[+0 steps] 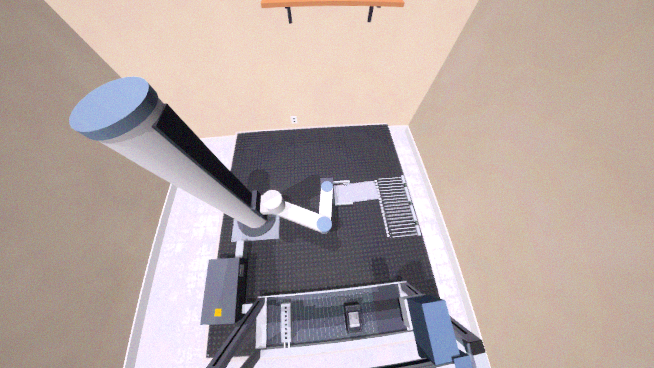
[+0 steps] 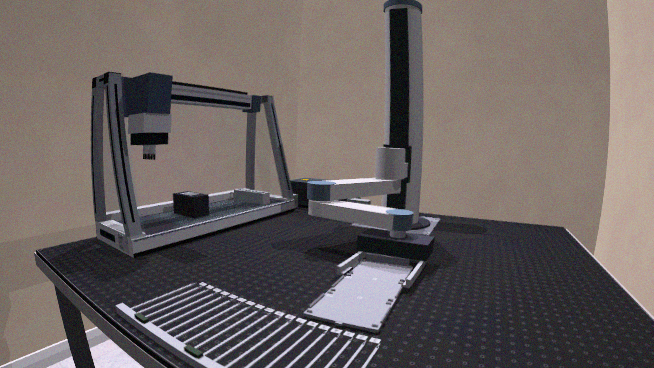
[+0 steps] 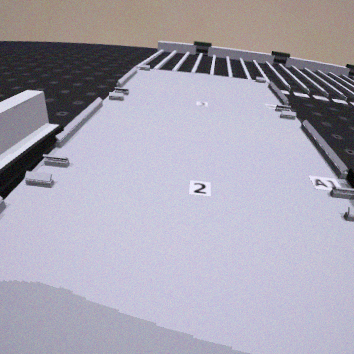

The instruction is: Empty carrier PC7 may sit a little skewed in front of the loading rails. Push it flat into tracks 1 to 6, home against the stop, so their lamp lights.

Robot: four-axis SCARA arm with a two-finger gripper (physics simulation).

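Places are measured from the arm's base along level axes (x ahead, y left, z up), in metres.
Pixels of known places: gripper, fingertip midpoint: [image 1: 351,192] [image 2: 372,277] [image 3: 203,131]; arm's base at its link origin: [image 1: 257,217].
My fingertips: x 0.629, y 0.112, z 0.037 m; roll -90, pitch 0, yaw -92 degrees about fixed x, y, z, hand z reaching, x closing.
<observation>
Ahead of a thing's pixels: the offset from my fingertips to its top centre. "*": to the spot under its first point.
The empty carrier PC7 {dy +0.001, dx +0.023, dz +0.006 m} [image 1: 362,191] [image 2: 367,287] [image 3: 200,145] is a flat white plate with number labels, lying in front of the loading rails [image 1: 384,220] [image 2: 289,317] [image 3: 213,65]. Its far edge lies close to the rail ends and looks nearly parallel to them; whether they touch is unclear. The stop bar [image 2: 165,337] [image 3: 240,53] runs along the rails' far end, with dark green blocks on it; no light shows on them. My gripper [image 1: 350,193] [image 2: 382,268] is open, low over the carrier's near end, one finger along each side. Finger contact with the carrier's sides cannot be made out.
A gantry frame [image 2: 116,165] with a dark box {* dy -0.683, dx -0.101, dz +0.096 m} [image 1: 353,318] [image 2: 191,204] and a white block {* dy -0.677, dx -0.426, dz +0.070 m} [image 1: 285,322] [image 2: 251,195] stands on the same table. A grey cabinet {* dy -0.515, dx -0.748, dz +0.091 m} [image 1: 220,290] stands near the arm's column [image 1: 185,175] [image 2: 415,115]. The table edge lies beyond the stop bar.
</observation>
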